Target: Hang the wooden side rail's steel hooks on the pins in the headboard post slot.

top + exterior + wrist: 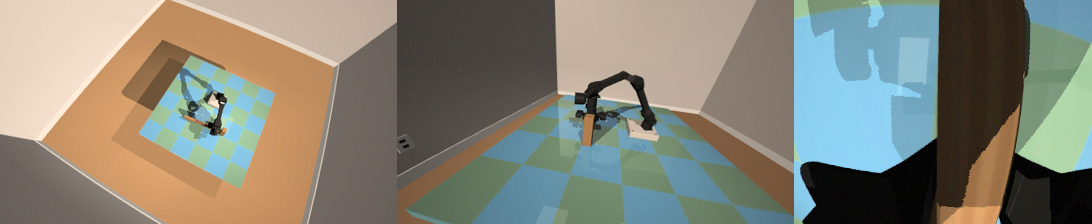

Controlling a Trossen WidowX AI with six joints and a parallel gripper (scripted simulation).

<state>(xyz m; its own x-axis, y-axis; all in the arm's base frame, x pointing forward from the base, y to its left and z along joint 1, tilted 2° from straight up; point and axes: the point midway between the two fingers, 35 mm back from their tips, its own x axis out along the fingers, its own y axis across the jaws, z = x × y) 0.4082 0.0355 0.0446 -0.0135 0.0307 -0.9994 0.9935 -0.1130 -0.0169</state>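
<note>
My gripper tip is 1 cm short of the wooden headboard post, 10 cm to the right of it and 4 cm below it.
</note>
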